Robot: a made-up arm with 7 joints. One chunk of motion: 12 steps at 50 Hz.
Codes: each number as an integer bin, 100 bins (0 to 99) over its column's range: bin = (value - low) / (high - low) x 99, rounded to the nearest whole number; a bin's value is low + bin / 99 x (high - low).
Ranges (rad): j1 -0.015..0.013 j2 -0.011..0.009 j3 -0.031..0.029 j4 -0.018..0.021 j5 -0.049..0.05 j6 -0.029..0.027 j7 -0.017..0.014
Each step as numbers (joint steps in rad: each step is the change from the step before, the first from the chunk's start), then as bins.
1 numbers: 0.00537 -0.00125 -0.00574 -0.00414 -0.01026 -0.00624 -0.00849
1 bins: 72 48 42 35 39 40 27
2 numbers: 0.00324 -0.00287 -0.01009 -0.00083 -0.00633 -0.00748 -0.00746
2 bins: 64 40 35 44 43 38 30
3 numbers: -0.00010 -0.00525 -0.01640 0.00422 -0.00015 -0.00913 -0.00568
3 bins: 53 28 24 56 49 35 36
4 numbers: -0.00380 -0.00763 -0.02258 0.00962 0.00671 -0.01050 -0.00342
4 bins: 40 17 14 70 56 33 43
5 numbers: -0.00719 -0.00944 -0.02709 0.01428 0.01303 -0.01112 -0.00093
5 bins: 28 8 6 82 62 32 51
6 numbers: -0.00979 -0.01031 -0.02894 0.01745 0.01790 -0.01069 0.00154
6 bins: 18 3 3 90 67 32 59
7 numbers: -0.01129 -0.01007 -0.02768 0.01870 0.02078 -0.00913 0.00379
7 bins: 13 5 5 93 70 35 66
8 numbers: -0.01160 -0.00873 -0.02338 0.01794 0.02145 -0.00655 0.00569
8 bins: 12 11 13 91 70 40 72
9 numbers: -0.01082 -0.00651 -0.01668 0.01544 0.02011 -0.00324 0.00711
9 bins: 15 22 24 85 69 46 77
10 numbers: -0.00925 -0.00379 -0.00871 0.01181 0.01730 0.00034 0.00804
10 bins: 20 36 37 76 66 52 80
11 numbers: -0.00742 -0.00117 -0.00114 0.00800 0.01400 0.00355 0.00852
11 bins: 27 49 49 66 63 58 81
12 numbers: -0.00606 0.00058 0.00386 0.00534 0.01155 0.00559 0.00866
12 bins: 32 57 58 59 61 61 82
